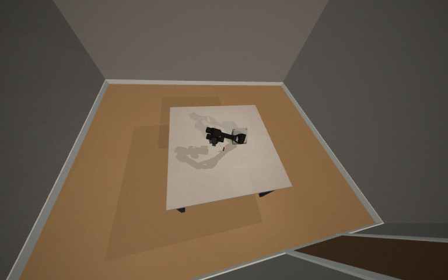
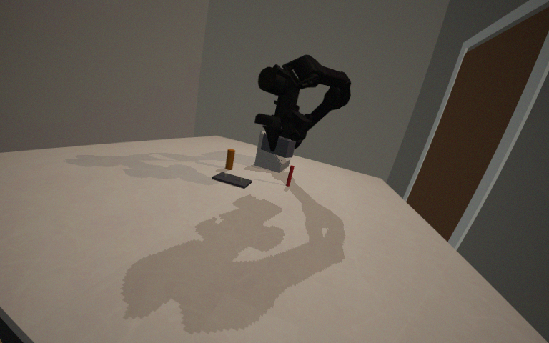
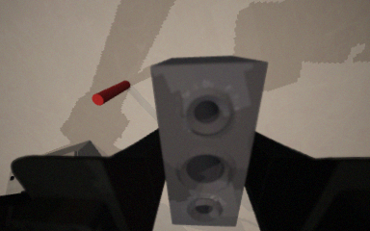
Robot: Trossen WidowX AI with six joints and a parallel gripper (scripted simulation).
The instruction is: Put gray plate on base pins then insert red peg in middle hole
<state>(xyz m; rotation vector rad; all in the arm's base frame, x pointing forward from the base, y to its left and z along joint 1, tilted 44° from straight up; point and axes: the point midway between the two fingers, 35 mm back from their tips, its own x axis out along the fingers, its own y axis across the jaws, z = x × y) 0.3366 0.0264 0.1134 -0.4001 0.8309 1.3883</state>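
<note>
The dark base lies 130 mm to the right of my gripper tip, 130 mm below it and 10 mm ahead of it. Also, from my gripper tip: orange peg: 210 mm to the right, 100 mm below, 80 mm behind; gray plate: 30 mm above; red peg: 110 mm behind, 100 mm below, 40 mm to the left.
</note>
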